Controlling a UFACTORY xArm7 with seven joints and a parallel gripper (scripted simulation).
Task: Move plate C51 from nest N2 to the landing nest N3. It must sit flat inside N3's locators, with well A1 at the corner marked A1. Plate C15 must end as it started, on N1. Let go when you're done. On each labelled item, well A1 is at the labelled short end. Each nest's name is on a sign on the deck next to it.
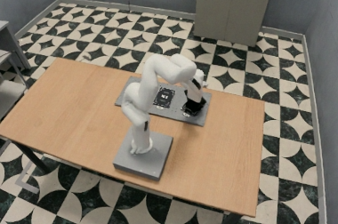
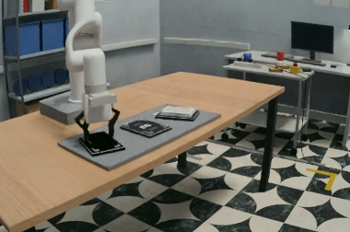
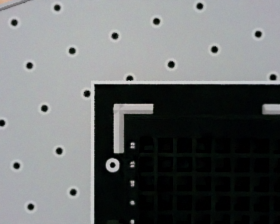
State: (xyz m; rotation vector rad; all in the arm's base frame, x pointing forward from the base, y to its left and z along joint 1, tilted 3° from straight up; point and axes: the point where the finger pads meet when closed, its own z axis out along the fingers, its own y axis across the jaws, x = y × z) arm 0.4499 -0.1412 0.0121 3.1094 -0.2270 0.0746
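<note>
Right now my hand is 20 mm above the black plate. From my hand the other things lie so: pale plate 420 mm to the left, 70 mm behind, 20 mm below.
</note>
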